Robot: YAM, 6 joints.
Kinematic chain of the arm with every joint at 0, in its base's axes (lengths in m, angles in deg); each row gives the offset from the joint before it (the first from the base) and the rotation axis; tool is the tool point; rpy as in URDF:
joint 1: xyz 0 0 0.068 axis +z
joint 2: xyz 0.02 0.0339 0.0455 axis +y
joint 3: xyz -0.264 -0.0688 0 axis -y
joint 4: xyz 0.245 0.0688 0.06 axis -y
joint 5: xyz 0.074 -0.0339 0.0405 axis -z
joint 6: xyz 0.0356 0 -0.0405 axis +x
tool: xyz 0 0 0 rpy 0 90 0
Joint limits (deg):
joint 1: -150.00..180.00
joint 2: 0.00..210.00
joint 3: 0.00..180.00
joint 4: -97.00..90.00
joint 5: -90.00..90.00
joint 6: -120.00..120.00
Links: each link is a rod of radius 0.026 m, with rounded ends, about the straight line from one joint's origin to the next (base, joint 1, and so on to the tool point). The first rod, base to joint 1, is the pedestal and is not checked.
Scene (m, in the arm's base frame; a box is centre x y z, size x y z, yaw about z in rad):
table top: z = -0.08
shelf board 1: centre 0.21 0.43 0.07 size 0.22 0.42 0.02 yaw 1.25
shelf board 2: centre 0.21 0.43 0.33 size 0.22 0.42 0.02 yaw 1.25
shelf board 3: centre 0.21 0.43 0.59 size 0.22 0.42 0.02 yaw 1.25
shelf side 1: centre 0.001 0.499 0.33 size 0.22 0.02 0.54 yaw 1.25
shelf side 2: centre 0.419 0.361 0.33 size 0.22 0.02 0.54 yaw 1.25
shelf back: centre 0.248 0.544 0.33 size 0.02 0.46 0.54 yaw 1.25
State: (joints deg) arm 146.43 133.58 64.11 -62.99 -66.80 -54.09
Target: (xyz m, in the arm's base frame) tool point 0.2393 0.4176 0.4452
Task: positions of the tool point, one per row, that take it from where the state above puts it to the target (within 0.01 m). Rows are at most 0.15 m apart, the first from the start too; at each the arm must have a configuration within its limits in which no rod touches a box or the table.
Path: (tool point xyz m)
1: -0.2348 0.2078 0.0997
2: -0.1820 0.2658 0.1773
3: -0.1095 0.2893 0.2588
4: -0.0363 0.2709 0.3379
5: 0.0195 0.2759 0.3647
6: 0.0750 0.2670 0.3916
7: 0.1265 0.2447 0.4186
8: 0.1706 0.2107 0.4452
9: 0.2051 0.2786 0.4600
10: 0.2288 0.3492 0.4599
11: 0.2393 0.4176 0.4452

